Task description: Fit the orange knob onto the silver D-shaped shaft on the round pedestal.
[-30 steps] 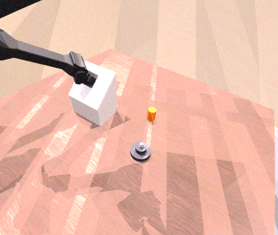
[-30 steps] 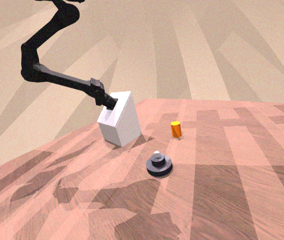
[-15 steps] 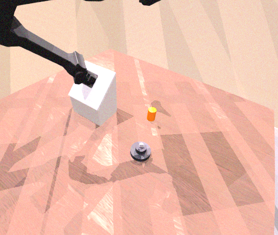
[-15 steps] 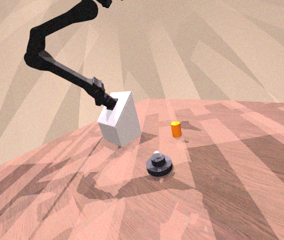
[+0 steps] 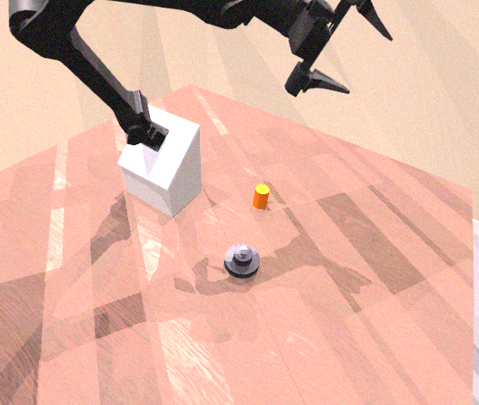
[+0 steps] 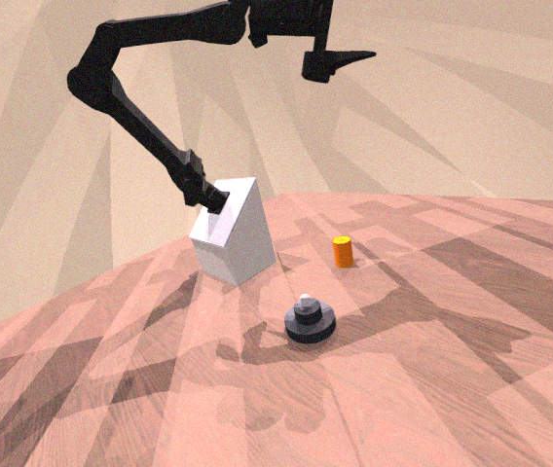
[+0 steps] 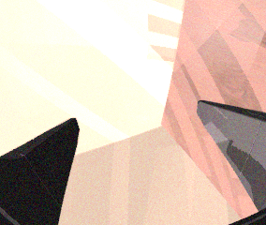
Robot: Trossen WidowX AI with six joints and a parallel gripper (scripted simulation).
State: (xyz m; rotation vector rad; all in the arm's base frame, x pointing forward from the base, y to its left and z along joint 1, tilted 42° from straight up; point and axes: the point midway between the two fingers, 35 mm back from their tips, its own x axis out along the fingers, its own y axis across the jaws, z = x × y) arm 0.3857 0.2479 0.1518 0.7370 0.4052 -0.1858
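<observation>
The orange knob lies 150 mm behind my gripper tip, 30 mm to the left of it and 390 mm below it. From my gripper tip the other things lie so: round pedestal (90 mm behind, 170 mm to the right, 400 mm below).
</observation>
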